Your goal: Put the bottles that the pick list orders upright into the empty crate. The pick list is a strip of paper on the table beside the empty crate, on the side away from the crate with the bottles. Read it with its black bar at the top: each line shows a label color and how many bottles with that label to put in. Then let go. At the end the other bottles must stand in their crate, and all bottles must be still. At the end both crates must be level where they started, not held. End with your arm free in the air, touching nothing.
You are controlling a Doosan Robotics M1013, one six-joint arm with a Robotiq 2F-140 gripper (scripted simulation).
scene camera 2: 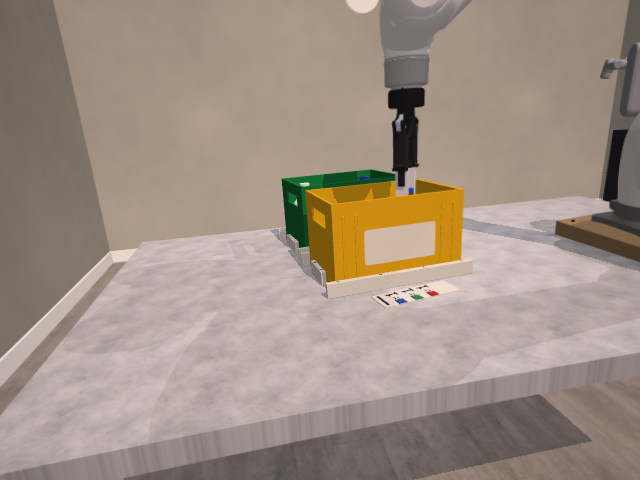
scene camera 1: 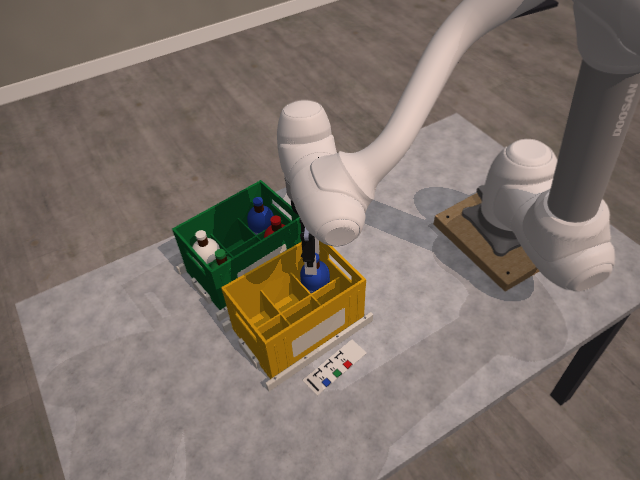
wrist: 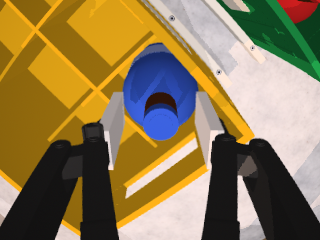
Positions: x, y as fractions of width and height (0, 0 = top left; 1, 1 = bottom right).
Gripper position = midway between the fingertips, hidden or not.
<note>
I see my gripper (scene camera 2: 0.63, 0.41), a blue bottle (wrist: 0.49, 0.36), a yellow crate (scene camera 2: 0.56, 0.48) and a green crate (scene camera 1: 0.35, 0.46).
The yellow crate is seen too in scene camera 1 (scene camera 1: 0.41, 0.61) and in the wrist view (wrist: 0.15, 0.36). The green crate shows as well in scene camera 2 (scene camera 2: 0.46, 0.46). My gripper shows as well in the wrist view (wrist: 0.50, 0.45).
</note>
